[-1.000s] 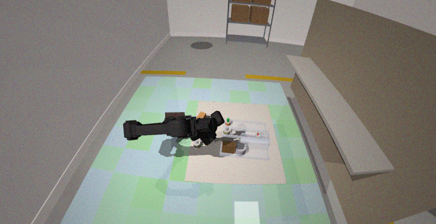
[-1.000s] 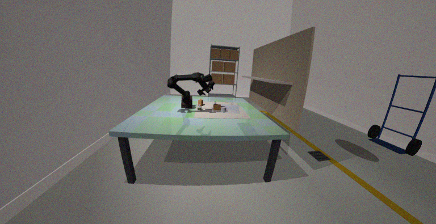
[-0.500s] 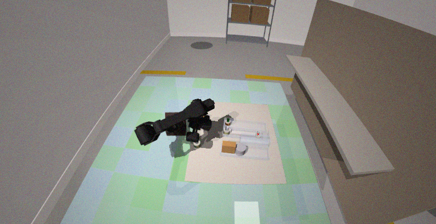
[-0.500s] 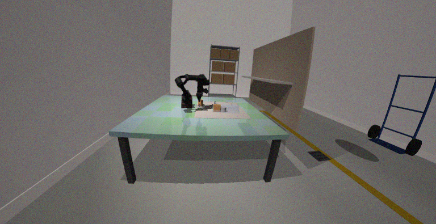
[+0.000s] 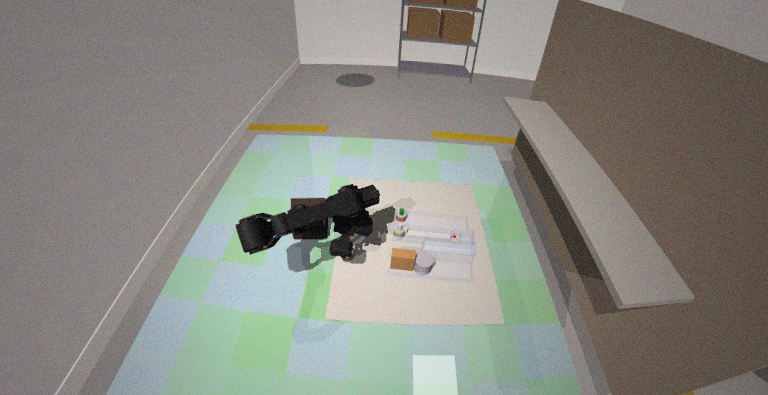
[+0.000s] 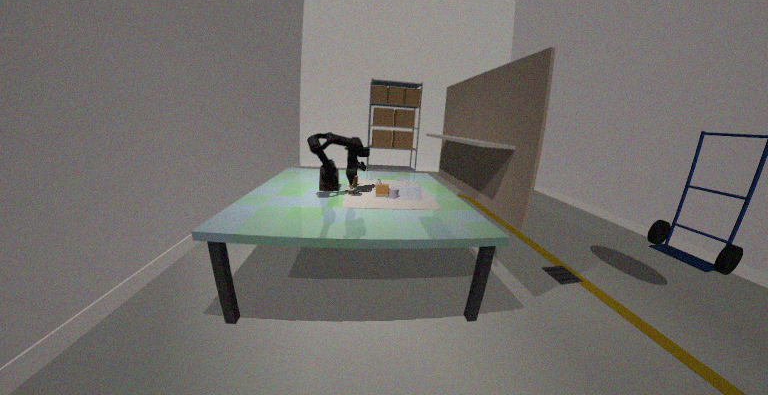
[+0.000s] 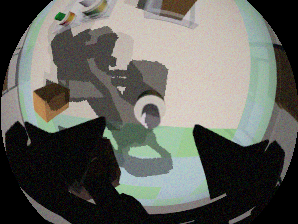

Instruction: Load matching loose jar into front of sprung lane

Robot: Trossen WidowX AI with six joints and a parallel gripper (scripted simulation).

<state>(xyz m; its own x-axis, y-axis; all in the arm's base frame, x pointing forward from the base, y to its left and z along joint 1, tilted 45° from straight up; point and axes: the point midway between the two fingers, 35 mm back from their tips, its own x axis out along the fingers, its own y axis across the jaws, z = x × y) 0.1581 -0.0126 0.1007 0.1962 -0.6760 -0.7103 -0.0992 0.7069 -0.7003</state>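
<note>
Right now the brown box is 190 mm ahead of my gripper tip and 30 mm below it. Also, from my gripper tip: clear lane rack (310 mm ahead, 100 mm to the left, 50 mm below); grey can (250 mm ahead, 40 mm below); red part (350 mm ahead, 90 mm to the left).
</note>
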